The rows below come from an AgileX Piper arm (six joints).
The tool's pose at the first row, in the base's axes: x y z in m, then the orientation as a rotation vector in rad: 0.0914 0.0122 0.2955 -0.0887 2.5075 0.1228
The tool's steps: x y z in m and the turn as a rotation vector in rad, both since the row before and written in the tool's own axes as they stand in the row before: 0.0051 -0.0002 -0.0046 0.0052 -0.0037 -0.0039; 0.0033 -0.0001 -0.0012 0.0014 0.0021 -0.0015; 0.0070 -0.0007 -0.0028 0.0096 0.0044 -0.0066; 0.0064 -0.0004 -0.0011 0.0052 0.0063 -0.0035; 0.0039 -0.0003 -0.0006 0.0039 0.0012 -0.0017; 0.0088 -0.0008 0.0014 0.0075 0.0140 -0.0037; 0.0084 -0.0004 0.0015 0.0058 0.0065 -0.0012
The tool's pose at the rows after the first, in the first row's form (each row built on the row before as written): 0.0846 0.0113 0.2962 -0.0911 2.5037 0.1147; 0.0813 0.0109 0.2952 -0.0926 2.5057 0.1123; 0.0741 0.0096 0.2933 -0.0973 2.5099 0.0974; 0.0683 0.0088 0.2904 -0.1000 2.5161 0.0893; 0.0648 0.0082 0.2886 -0.1006 2.5173 0.0837; 0.0586 0.0071 0.2823 -0.1031 2.5311 0.0723; 0.0526 0.0063 0.2763 -0.1027 2.5376 0.0642
